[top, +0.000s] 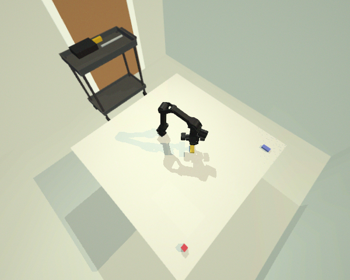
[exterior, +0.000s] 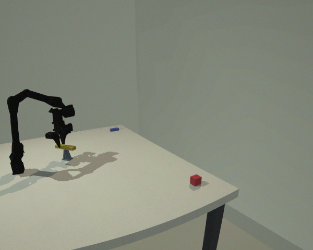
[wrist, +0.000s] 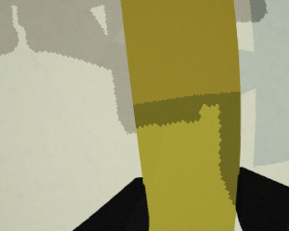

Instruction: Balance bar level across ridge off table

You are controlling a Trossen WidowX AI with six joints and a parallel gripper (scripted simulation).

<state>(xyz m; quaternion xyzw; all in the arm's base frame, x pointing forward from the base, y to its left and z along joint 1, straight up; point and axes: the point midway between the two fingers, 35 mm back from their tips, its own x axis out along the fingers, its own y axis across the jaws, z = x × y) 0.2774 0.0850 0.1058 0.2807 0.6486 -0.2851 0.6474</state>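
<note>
The yellow bar is 20 mm ahead of my gripper tip and 20 mm to the right of it. Also, from my gripper tip: red cube: 460 mm ahead, 580 mm to the right, 60 mm below; then blue block: 460 mm ahead, 420 mm to the left, 60 mm below.
</note>
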